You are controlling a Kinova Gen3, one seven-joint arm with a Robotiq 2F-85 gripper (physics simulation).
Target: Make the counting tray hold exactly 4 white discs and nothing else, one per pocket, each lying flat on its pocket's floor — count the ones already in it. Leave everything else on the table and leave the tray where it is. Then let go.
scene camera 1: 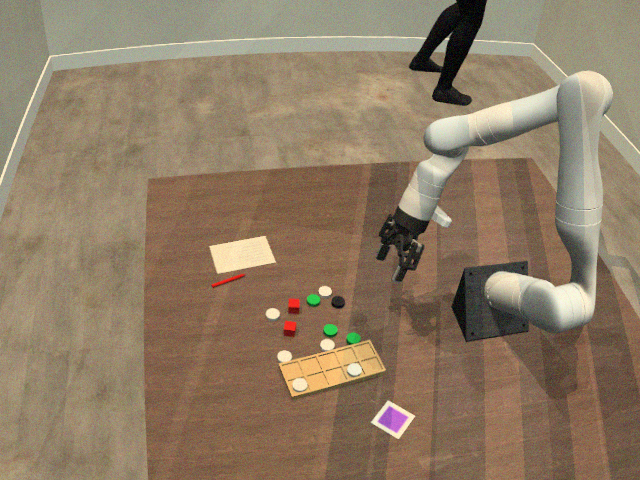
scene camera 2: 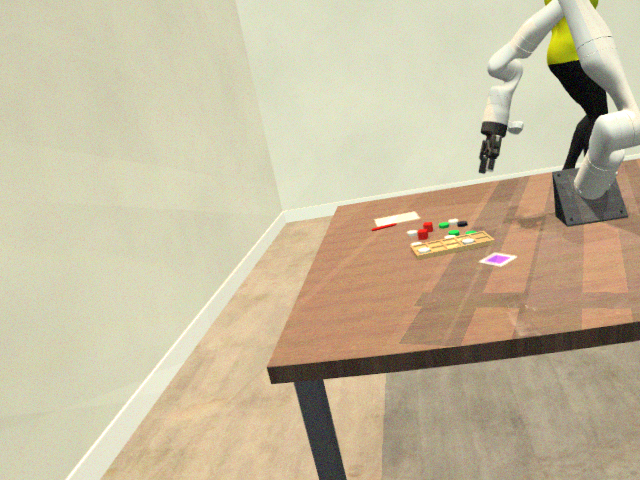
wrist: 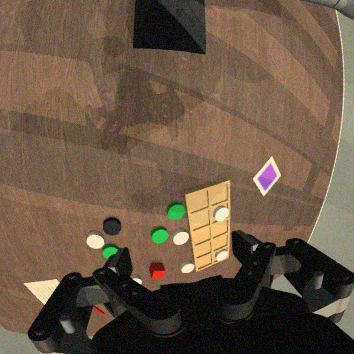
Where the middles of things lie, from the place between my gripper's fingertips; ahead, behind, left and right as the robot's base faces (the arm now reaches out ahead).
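Scene:
Counting tray (scene camera 1: 328, 370): my hand 110 mm to the right of it, 150 mm short of it, 160 mm above it.

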